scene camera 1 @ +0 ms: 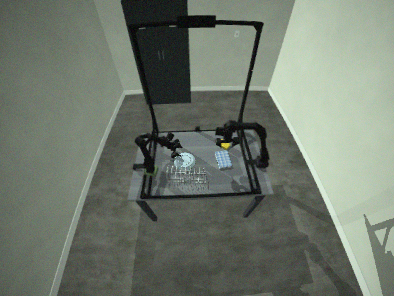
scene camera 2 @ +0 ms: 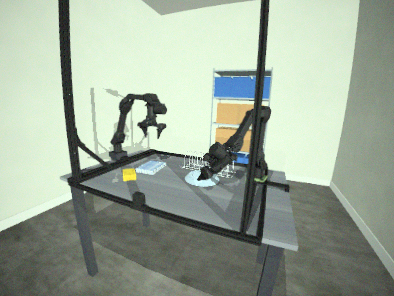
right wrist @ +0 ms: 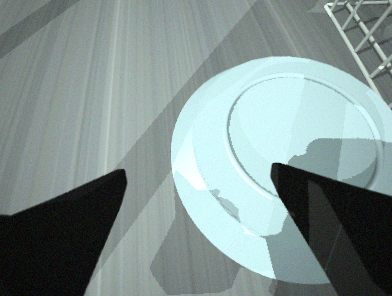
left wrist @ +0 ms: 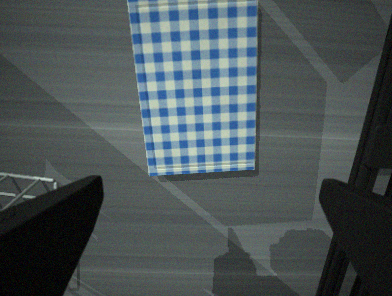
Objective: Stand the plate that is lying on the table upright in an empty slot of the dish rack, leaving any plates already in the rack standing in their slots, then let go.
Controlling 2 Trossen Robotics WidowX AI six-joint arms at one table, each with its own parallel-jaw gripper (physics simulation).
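Seen in the pictures: left gripper, fingertip midpoint: (scene camera 1: 226, 147) (scene camera 2: 151, 138) (left wrist: 212, 187); right gripper, fingertip midpoint: (scene camera 1: 182, 152) (scene camera 2: 201, 177) (right wrist: 199, 172); left arm's base, origin of the base link: (scene camera 1: 262, 160) (scene camera 2: 118, 151); right arm's base, origin of the base link: (scene camera 1: 150, 169) (scene camera 2: 256, 176).
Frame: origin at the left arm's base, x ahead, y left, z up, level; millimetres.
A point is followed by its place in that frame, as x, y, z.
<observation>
A pale blue plate (scene camera 1: 187, 159) @(690, 24, -31) (scene camera 2: 192, 180) @(703, -56, -39) (right wrist: 300, 112) @(699, 34, -31) lies flat on the table, beside the white wire dish rack (scene camera 1: 188, 173) @(679, 216, 46) (scene camera 2: 194, 167) @(608, 126, -36) (left wrist: 30, 177) @(543, 125, -54) (right wrist: 355, 51) @(609, 126, -51). In the scene views the rack's thin wires are too small to tell its slots apart. My right gripper (scene camera 1: 177, 151) @(750, -45, -17) (scene camera 2: 202, 176) @(750, -45, -17) (right wrist: 199, 172) @(750, -45, -17) is open and empty, low at the plate; one finger hangs over the plate and the other beyond its rim. My left gripper (scene camera 2: 152, 136) @(359, -1, 143) (left wrist: 212, 187) @(359, -1, 143) is open and empty, raised high above the table.
A blue and white checked cloth (scene camera 1: 223, 160) @(360, 8, -32) (scene camera 2: 151, 167) @(392, -45, -32) (left wrist: 200, 90) @(360, -16, -32) lies folded on the table. A yellow block (scene camera 1: 226, 146) @(330, -156, -27) (scene camera 2: 129, 174) @(385, -215, -27) stands near it. A black frame (scene camera 1: 135, 60) @(1063, -291, 750) (scene camera 2: 69, 100) @(213, -418, 372) rises around the table (scene camera 2: 280, 225) @(1170, -200, -57).
</observation>
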